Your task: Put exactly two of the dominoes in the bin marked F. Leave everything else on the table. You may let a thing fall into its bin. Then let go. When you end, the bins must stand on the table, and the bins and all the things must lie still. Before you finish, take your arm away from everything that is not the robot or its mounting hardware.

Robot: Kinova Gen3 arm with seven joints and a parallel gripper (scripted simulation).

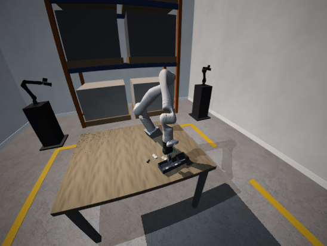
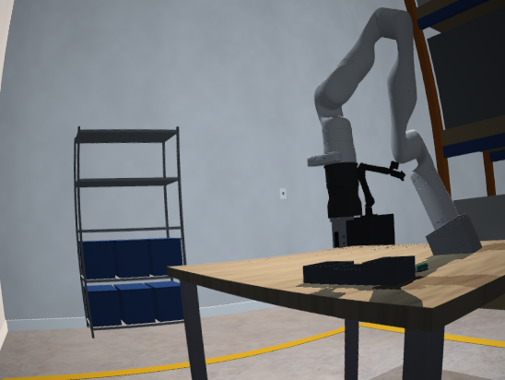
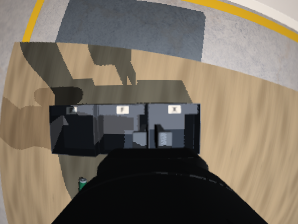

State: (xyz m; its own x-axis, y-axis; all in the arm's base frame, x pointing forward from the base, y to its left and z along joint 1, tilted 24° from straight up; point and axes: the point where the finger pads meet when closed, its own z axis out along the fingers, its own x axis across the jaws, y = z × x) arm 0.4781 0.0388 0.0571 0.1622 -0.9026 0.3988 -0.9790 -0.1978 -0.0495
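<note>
The green cylinder lies 150 mm behind my hand, 120 mm to the left of it and 90 mm below it. From my hand the other things lie so: dark piece: 110 mm behind, 150 mm to the right, 90 mm below.
</note>
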